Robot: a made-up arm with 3 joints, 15 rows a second.
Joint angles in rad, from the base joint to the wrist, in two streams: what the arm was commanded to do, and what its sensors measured. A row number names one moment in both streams.
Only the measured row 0 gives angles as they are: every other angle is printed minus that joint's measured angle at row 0.
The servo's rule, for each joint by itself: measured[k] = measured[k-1] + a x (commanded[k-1-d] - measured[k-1]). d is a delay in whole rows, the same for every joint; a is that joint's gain. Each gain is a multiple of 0.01, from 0.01 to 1. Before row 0 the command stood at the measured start. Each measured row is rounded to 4 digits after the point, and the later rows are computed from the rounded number. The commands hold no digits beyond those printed.
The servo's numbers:
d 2
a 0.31 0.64 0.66
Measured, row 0:
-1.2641 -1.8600 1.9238
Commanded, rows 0 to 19:
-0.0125 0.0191 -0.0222
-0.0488 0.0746 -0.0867
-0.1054 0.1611 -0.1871
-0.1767 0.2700 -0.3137
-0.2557 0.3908 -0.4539
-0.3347 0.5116 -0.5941
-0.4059 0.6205 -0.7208
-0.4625 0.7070 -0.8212
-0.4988 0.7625 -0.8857
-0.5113 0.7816 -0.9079
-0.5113 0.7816 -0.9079
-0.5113 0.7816 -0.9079
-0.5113 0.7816 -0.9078
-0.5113 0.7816 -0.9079
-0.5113 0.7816 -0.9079
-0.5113 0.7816 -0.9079
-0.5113 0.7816 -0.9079
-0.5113 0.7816 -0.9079
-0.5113 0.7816 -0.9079
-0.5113 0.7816 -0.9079
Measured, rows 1 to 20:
0.0000 0.0000 0.0000
0.0000 0.0000 0.0000
-0.0039 0.0122 -0.0147
-0.0178 0.0521 -0.0622
-0.0450 0.1219 -0.1446
-0.0858 0.2167 -0.2562
-0.1385 0.3281 -0.3867
-0.1993 0.4455 -0.5236
-0.2633 0.5575 -0.6538
-0.3251 0.6532 -0.7643
-0.3789 0.7232 -0.8444
-0.4199 0.7606 -0.8863
-0.4482 0.7740 -0.9006
-0.4678 0.7789 -0.9054
-0.4813 0.7806 -0.9070
-0.4906 0.7812 -0.9076
-0.4970 0.7815 -0.9078
-0.5014 0.7816 -0.9079
-0.5045 0.7816 -0.9079
-0.5066 0.7816 -0.9079

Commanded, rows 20 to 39:
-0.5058 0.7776 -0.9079
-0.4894 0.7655 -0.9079
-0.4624 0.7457 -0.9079
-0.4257 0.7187 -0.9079
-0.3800 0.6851 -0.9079
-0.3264 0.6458 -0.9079
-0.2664 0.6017 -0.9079
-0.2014 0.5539 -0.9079
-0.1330 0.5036 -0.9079
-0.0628 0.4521 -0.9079
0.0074 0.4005 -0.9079
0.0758 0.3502 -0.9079
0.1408 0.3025 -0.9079
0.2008 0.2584 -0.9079
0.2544 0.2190 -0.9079
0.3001 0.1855 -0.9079
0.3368 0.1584 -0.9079
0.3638 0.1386 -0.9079
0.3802 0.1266 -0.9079
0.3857 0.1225 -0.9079
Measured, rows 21 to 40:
-0.5081 0.7816 -0.9079
-0.5091 0.7816 -0.9079
-0.5081 0.7790 -0.9079
-0.5023 0.7704 -0.9079
-0.4899 0.7546 -0.9079
-0.4700 0.7316 -0.9079
-0.4421 0.7018 -0.9079
-0.4062 0.6660 -0.9079
-0.3629 0.6248 -0.9079
-0.3128 0.5794 -0.9079
-0.2571 0.5309 -0.9079
-0.1969 0.4805 -0.9079
-0.1336 0.4293 -0.9079
-0.0687 0.3787 -0.9079
-0.0038 0.3299 -0.9079
0.0596 0.2841 -0.9079
0.1200 0.2424 -0.9079
0.1758 0.2060 -0.9079
0.2257 0.1755 -0.9079
0.2685 0.1519 -0.9079

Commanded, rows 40 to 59:
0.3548 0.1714 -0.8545
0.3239 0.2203 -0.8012
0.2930 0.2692 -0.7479
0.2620 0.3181 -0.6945
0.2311 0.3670 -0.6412
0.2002 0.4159 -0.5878
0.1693 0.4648 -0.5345
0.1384 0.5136 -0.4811
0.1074 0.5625 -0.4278
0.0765 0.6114 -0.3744
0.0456 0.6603 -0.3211
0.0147 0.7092 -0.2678
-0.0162 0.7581 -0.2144
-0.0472 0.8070 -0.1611
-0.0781 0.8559 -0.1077
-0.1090 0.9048 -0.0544
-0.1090 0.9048 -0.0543
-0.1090 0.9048 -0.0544
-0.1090 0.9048 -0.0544
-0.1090 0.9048 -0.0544
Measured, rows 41 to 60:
0.3031 0.1357 -0.9079
0.3287 0.1273 -0.9079
0.3368 0.1555 -0.8727
0.3328 0.1970 -0.8255
0.3205 0.2432 -0.7743
0.3024 0.2911 -0.7216
0.2803 0.3397 -0.6685
0.2555 0.3885 -0.6152
0.2288 0.4373 -0.5619
0.2008 0.4861 -0.5086
0.1718 0.5350 -0.4553
0.1423 0.5839 -0.4019
0.1123 0.6328 -0.3486
0.0820 0.6817 -0.2953
0.0516 0.7306 -0.2419
0.0210 0.7795 -0.1886
-0.0097 0.8284 -0.1352
-0.0405 0.8773 -0.0819
-0.0617 0.8949 -0.0637
-0.0764 0.9012 -0.0576

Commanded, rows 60 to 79:
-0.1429 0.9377 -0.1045
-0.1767 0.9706 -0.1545
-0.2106 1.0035 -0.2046
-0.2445 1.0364 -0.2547
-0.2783 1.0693 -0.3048
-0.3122 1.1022 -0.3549
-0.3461 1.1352 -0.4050
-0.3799 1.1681 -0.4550
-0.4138 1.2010 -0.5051
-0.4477 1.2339 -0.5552
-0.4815 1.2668 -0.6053
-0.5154 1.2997 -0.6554
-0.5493 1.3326 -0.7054
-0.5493 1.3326 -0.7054
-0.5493 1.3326 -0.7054
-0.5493 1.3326 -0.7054
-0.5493 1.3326 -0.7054
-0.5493 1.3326 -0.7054
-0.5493 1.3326 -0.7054
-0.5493 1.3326 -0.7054
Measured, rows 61 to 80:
-0.0865 0.9035 -0.0555
-0.0935 0.9043 -0.0548
-0.1088 0.9257 -0.0876
-0.1298 0.9544 -0.1318
-0.1548 0.9858 -0.1798
-0.1826 1.0182 -0.2292
-0.2123 1.0509 -0.2791
-0.2433 1.0837 -0.3291
-0.2752 1.1167 -0.3792
-0.3077 1.1496 -0.4292
-0.3406 1.1825 -0.4793
-0.3738 1.2154 -0.5294
-0.4072 1.2483 -0.5795
-0.4407 1.2812 -0.6296
-0.4744 1.3141 -0.6796
-0.4976 1.3259 -0.6966
-0.5136 1.3302 -0.7024
-0.5247 1.3317 -0.7044
-0.5323 1.3323 -0.7051
-0.5376 1.3325 -0.7053

